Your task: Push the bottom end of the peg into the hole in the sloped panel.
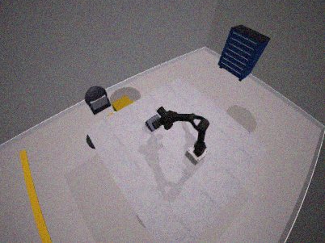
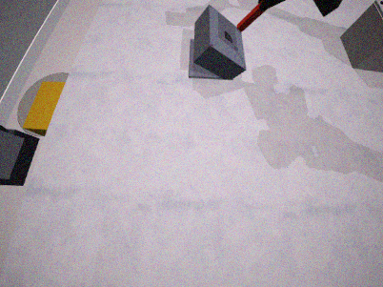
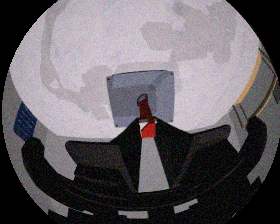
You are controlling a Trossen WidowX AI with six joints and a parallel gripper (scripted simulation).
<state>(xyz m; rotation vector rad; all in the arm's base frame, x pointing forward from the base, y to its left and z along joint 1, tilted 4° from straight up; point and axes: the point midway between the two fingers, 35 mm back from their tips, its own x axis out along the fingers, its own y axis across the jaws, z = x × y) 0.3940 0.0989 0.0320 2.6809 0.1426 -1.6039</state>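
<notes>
My gripper tip is now 90 mm above the grey sloped panel, 60 mm short of it and 10 mm to the right of it. The rest, counted from my gripper tip: red peg right at my gripper tip.
</notes>
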